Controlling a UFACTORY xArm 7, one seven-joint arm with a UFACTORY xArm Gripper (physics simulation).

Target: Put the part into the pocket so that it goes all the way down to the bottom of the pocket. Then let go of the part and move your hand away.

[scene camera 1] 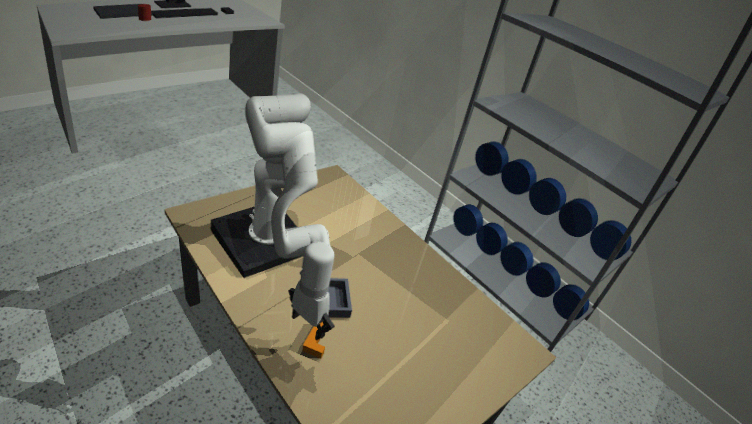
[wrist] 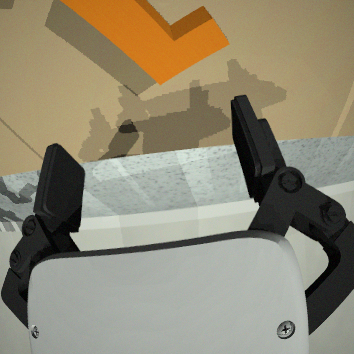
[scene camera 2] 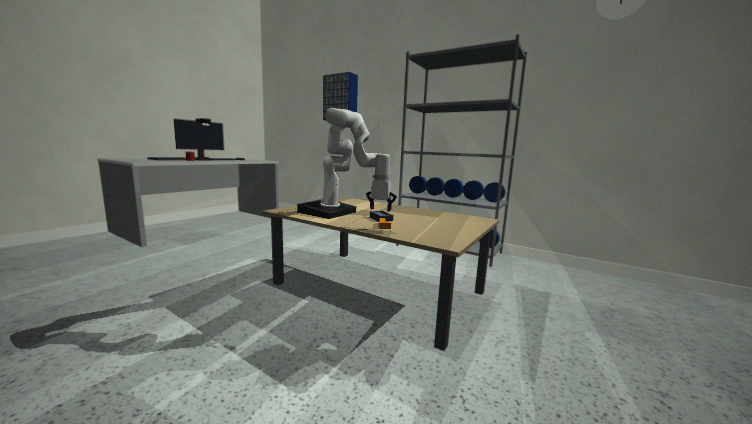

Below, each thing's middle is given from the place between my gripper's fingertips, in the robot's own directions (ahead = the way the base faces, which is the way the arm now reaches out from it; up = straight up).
Right now my hand is 80 mm above the orange L-shaped part (wrist: 162,50), 40 mm to the right of it and 10 mm short of it. From my hand the other things lie so: dark pocket block (scene camera 1: 340,305): 200 mm to the left, 80 mm below, 70 mm behind.
